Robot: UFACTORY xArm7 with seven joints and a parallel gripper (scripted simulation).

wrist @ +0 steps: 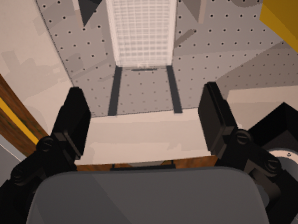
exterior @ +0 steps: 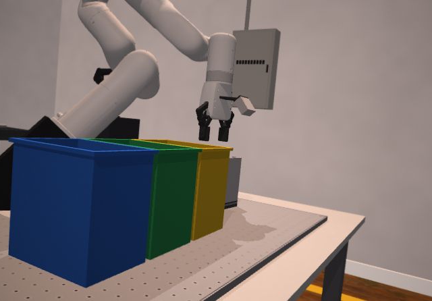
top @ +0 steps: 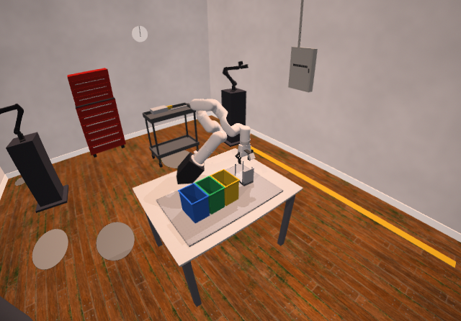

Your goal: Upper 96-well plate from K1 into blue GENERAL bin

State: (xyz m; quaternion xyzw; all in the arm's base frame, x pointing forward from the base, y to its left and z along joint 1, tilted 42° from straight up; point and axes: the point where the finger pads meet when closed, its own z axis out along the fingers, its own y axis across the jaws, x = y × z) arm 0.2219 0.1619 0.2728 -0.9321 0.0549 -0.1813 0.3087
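Right now the 96-well plate is 150 mm below my hand. The rest, counted from my hand: yellow bin 90 mm ahead, 240 mm to the right, 100 mm below; green bin 110 mm ahead, 370 mm to the right, 100 mm below; blue bin 130 mm ahead, 500 mm to the right, 100 mm below.
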